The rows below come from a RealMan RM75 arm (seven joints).
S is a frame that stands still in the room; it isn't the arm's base.
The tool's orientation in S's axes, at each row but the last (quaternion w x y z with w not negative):
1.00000, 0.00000, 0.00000, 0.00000
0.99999, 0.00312, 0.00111, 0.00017
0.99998, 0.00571, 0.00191, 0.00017
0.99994, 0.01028, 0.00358, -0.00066
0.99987, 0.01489, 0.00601, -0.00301
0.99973, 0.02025, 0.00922, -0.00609
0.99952, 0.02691, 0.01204, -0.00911
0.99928, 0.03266, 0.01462, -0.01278
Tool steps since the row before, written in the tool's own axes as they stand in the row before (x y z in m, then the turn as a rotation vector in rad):
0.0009, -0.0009, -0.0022, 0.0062, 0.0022, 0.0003
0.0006, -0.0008, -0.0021, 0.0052, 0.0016, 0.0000
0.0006, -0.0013, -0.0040, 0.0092, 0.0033, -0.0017
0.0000, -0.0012, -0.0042, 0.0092, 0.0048, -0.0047
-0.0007, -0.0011, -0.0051, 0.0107, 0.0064, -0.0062
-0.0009, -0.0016, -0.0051, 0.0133, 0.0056, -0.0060
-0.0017, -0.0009, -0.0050, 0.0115, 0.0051, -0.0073
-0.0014, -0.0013, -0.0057, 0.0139, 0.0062, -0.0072
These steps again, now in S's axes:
0.0009, -0.0009, -0.0022, 0.0062, 0.0022, 0.0003
0.0006, -0.0008, -0.0021, 0.0052, 0.0016, 0.0000
0.0006, -0.0013, -0.0040, 0.0092, 0.0033, -0.0017
0.0000, -0.0011, -0.0042, 0.0092, 0.0049, -0.0047
-0.0008, -0.0009, -0.0051, 0.0107, 0.0065, -0.0061
-0.0010, -0.0014, -0.0051, 0.0133, 0.0057, -0.0060
-0.0018, -0.0006, -0.0050, 0.0114, 0.0053, -0.0073
-0.0016, -0.0009, -0.0057, 0.0138, 0.0063, -0.0072

